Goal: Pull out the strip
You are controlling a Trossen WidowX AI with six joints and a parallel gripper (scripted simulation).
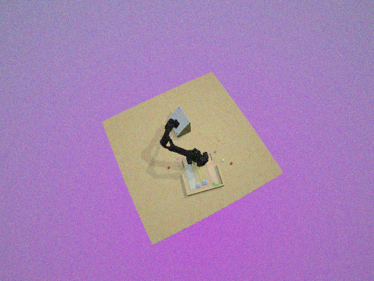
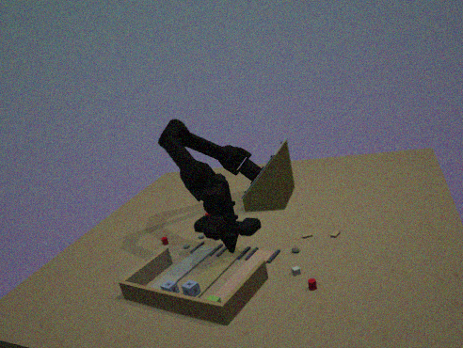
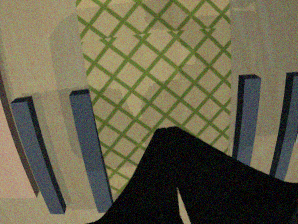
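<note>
The cross-hatched strip lies 9 cm ahead of my gripper tip and 3 cm to the right of it.
</note>
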